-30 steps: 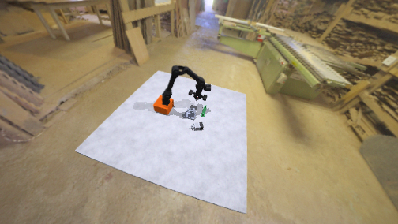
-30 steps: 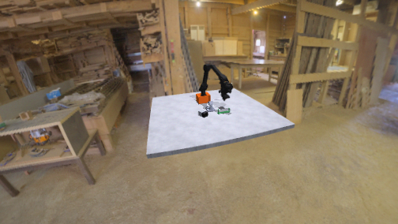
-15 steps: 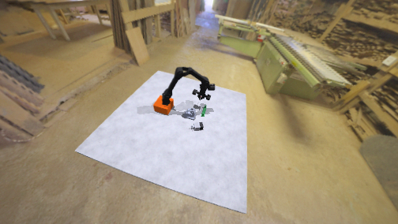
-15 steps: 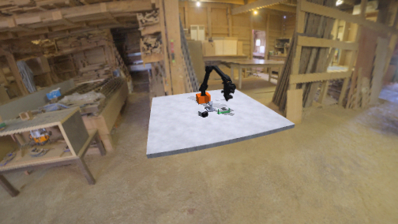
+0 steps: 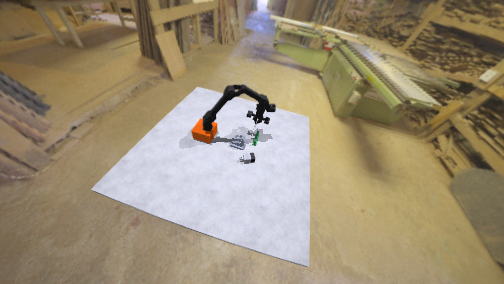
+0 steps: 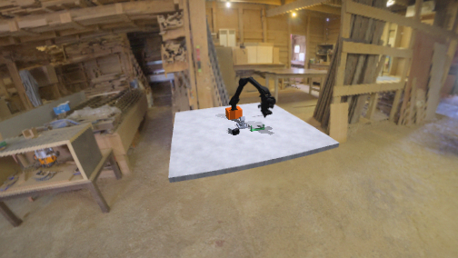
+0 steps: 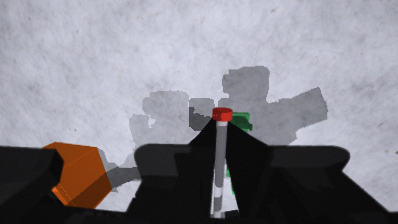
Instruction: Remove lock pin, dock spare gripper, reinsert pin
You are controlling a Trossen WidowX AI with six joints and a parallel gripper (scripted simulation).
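Now: gripper tip 30 mm short of the green strip, 90 mm to the left of it and 70 mm above it. From my gripper tip the other things lie so: grey mount (90 mm behind, 190 mm to the right, 40 mm below); spare gripper (10 mm behind, 310 mm to the right, 70 mm below).
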